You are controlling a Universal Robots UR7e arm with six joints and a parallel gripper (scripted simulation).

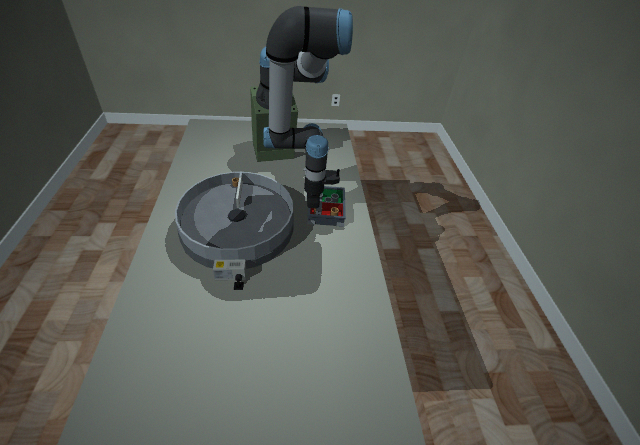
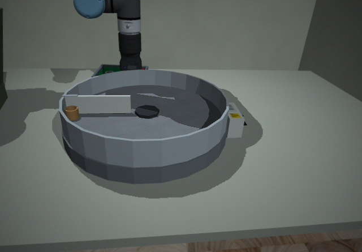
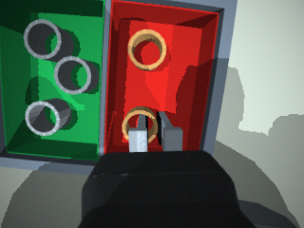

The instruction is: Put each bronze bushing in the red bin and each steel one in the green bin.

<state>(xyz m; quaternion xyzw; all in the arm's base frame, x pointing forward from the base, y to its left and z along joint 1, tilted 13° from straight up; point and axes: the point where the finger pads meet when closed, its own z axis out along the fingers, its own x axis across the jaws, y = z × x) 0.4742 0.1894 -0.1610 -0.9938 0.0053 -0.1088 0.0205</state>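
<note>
The bin is 40 mm behind my hand, 40 mm to the left of it and 10 mm below it. From my hand the other things lie so: turntable (50 mm ahead, 310 mm to the right, 20 mm above).
</note>
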